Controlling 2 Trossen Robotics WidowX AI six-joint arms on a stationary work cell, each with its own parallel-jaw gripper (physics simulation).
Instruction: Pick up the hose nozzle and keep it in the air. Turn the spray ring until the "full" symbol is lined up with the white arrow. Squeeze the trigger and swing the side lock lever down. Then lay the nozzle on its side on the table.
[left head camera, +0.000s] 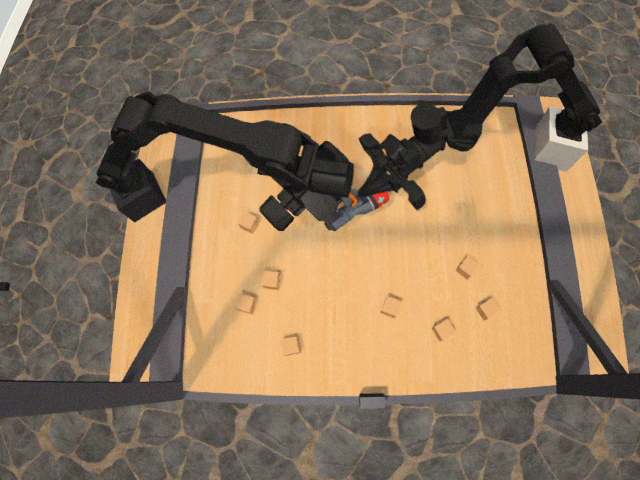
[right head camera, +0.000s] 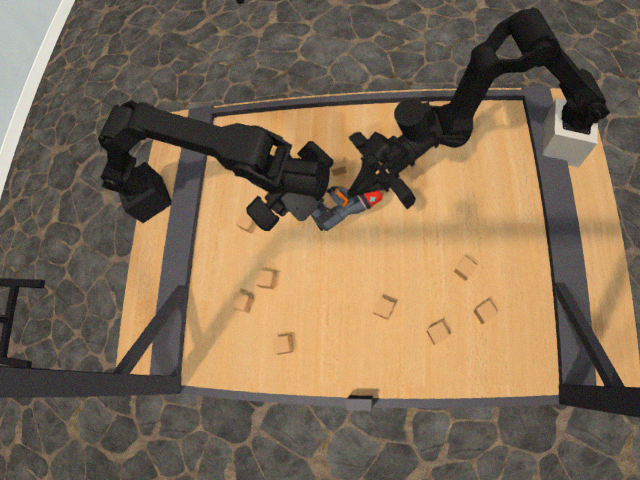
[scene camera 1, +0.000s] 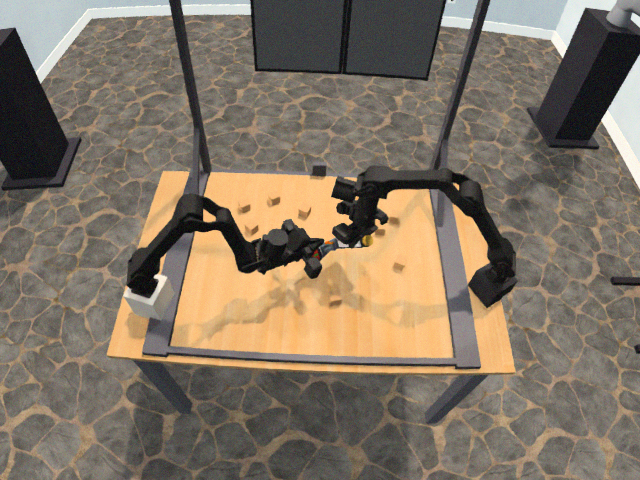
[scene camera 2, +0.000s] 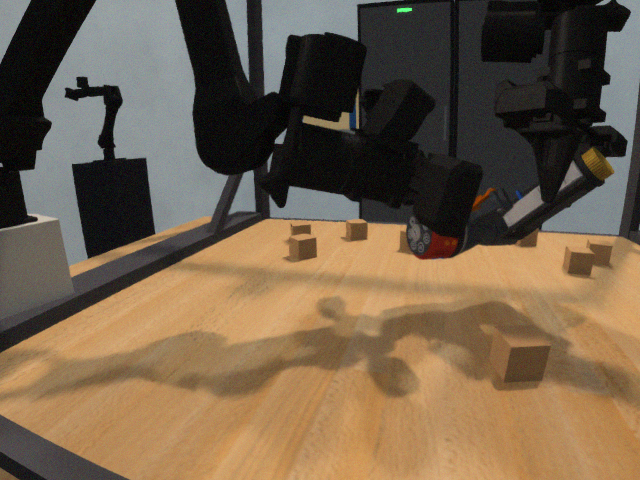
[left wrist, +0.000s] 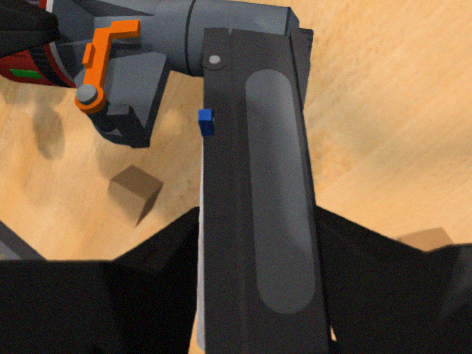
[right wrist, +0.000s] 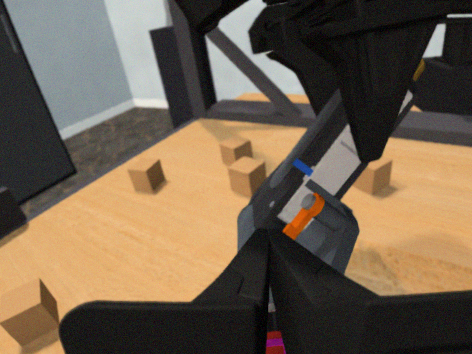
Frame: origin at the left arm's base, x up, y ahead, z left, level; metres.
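Where they show: left gripper, fingertip midpoint: (scene camera 1: 355, 245) (scene camera 2: 555, 204) (left wrist: 252, 215) (right wrist: 353, 153); right gripper, fingertip midpoint: (left head camera: 359, 195) (right head camera: 348, 195) (scene camera 1: 323, 240) (left wrist: 53, 29) (right wrist: 266, 239); left arm's base, origin of the base link: (left head camera: 128, 183) (right head camera: 134, 186) (scene camera 1: 497, 275) (right wrist: 460, 60); right arm's base, origin of the base link: (left head camera: 568, 127) (right head camera: 576, 120) (scene camera 1: 145, 286) (scene camera 2: 3, 224).
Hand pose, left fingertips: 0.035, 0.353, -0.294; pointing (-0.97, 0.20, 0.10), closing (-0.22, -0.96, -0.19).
Things, the pixels of their top centre, and the offset from my left fingertips, as dx, dy, dz. "spot": a spot on its surface instead. Level surfaces: height alone.
- grey hose nozzle, surface spot: (scene camera 2: 485, 227) (right head camera: 340, 202) (left head camera: 348, 202) spot: -0.030, +0.059, -0.043
- yellow end, surface spot: (scene camera 2: 597, 163) spot: +0.047, -0.007, +0.038
- red spray ring, middle of its top: (scene camera 2: 435, 204) (right head camera: 366, 187) (left head camera: 375, 187) -0.004, +0.120, -0.055
- orange lever, middle of its top: (left wrist: 74, 65) (right wrist: 288, 211) (scene camera 2: 481, 189) +0.013, +0.066, -0.046
- table, its level: dx -0.124
The grey hose nozzle (left head camera: 356, 208) (right head camera: 343, 210) (scene camera 2: 485, 227) is held above the table, its handle sloping up to a yellow end (scene camera 2: 597, 163). My left gripper (scene camera 2: 550, 195) (left wrist: 252, 215) is shut on its dark handle. The red spray ring (left head camera: 381, 198) (right head camera: 373, 198) (left wrist: 20, 62) is partly hidden behind my right gripper (right wrist: 270, 232), whose nearly closed fingertips meet at the nozzle beside the ring; the exact part between them is hidden. The orange lever (left wrist: 97, 60) (right wrist: 300, 222) lies along the nozzle's side. The "full" symbol and white arrow cannot be made out.
Several small wooden cubes lie on the table (left head camera: 336, 310), one (scene camera 2: 519, 356) near scene camera 2 and one (left wrist: 135, 192) below the nozzle in the left wrist view. A dark frame (left head camera: 532, 206) borders the table. The two arms are close together around the nozzle.
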